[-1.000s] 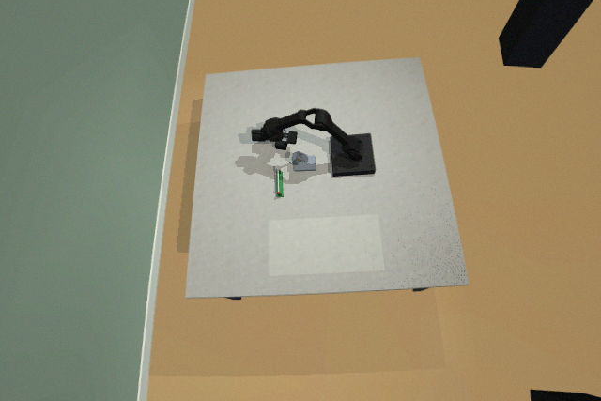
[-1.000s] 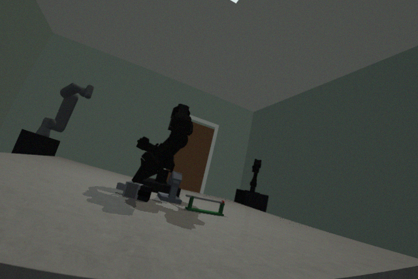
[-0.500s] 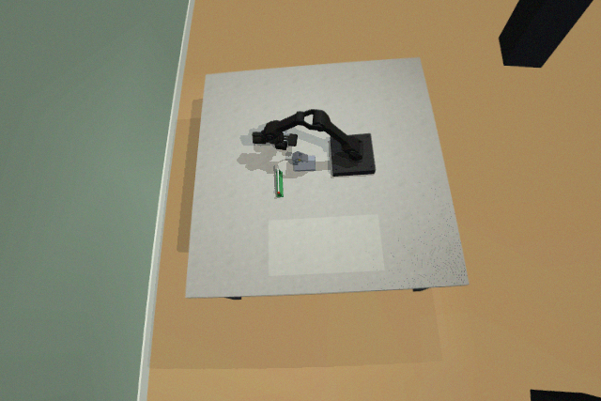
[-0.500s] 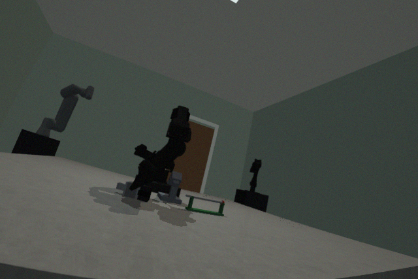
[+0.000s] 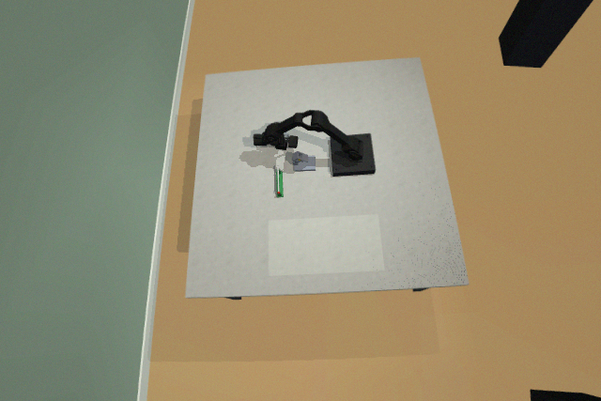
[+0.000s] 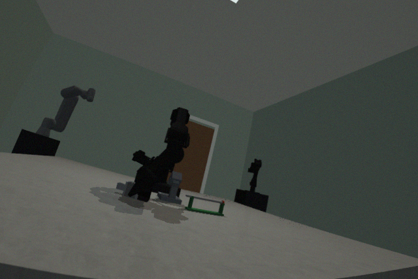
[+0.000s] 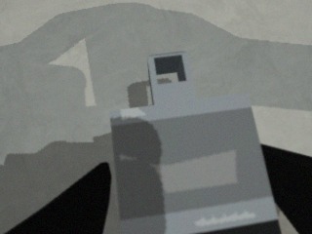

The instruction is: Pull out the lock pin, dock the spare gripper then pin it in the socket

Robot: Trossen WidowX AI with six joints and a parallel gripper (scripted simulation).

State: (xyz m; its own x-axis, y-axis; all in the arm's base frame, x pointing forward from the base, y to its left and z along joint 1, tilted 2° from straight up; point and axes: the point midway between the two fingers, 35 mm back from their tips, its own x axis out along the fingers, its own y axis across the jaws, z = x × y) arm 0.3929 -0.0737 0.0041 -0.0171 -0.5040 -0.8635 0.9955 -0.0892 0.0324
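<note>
Now: the spare gripper 2 cm above my gripper tip. Also, from my gripper tip: green rack 26 cm to the left, 2 cm above, 1 cm behind; grey mount socket 14 cm to the left, 11 cm behind, 5 cm above.
</note>
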